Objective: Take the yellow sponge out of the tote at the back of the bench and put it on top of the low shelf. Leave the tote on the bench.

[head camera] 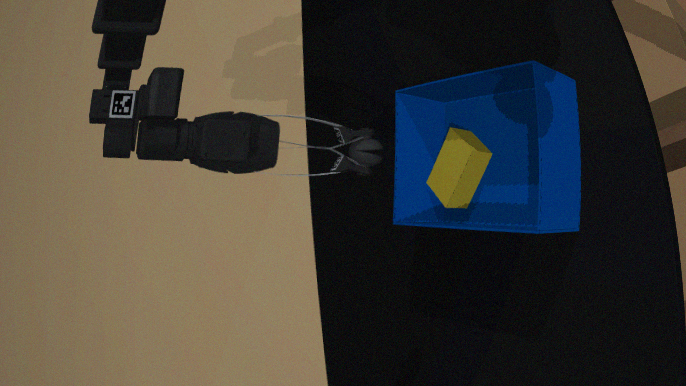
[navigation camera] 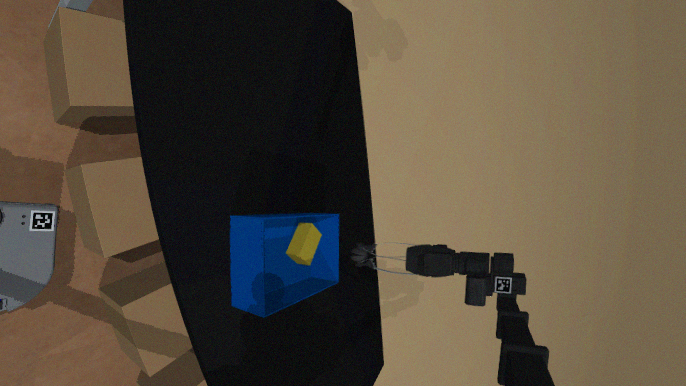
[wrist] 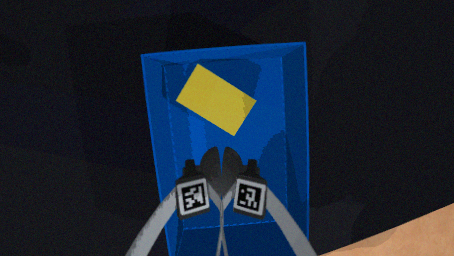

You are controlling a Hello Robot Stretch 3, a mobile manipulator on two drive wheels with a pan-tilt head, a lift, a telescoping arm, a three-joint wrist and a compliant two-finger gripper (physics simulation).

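Places are measured from the robot's base along level axes (x left, y back, z up), in metres.
Where they show: gripper, fingertip midpoint: (head camera: 380, 153) (navigation camera: 351, 253) (wrist: 221, 164).
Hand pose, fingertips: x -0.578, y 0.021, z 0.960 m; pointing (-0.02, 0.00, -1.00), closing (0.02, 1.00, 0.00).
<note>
Things, the pixels of their top centre, and the offset from my fingertips. Level surfaces: height alone.
- yellow sponge, top centre: (head camera: 448, 167) (wrist: 216, 100) (navigation camera: 311, 244) dy -0.006, dx -0.047, dz -0.149 m
- blue tote, top centre: (head camera: 459, 149) (wrist: 233, 167) (navigation camera: 308, 257) dy +0.015, dx +0.037, dz -0.097 m
- black bench, surface height: dz -0.197 m
- brown floor, surface height: dz -0.960 m
The yellow sponge (head camera: 459, 167) (navigation camera: 304, 244) (wrist: 216, 100) lies at a slant inside the blue tote (head camera: 560, 160) (navigation camera: 247, 260) (wrist: 296, 100). The tote stands on the black bench (head camera: 450, 310) (navigation camera: 240, 110) (wrist: 75, 130). My gripper (head camera: 367, 151) (navigation camera: 362, 255) (wrist: 221, 164) is shut, its dark fingertips together with no thing between them. In the head and navigation views the fingertips show just outside the tote's wall, apart from the sponge. In the wrist view they show in front of the tote's inside, below the sponge. I cannot make out the low shelf in any view.
Several tan box-like blocks (navigation camera: 100, 60) (navigation camera: 125, 205) stand along the bench's far side from the arm, on the brown floor (navigation camera: 30, 130). A grey body with a marker (navigation camera: 25, 245) shows at the left edge of the navigation view. A pale tan surface (head camera: 150, 275) (navigation camera: 500, 125) lies beyond the bench edge.
</note>
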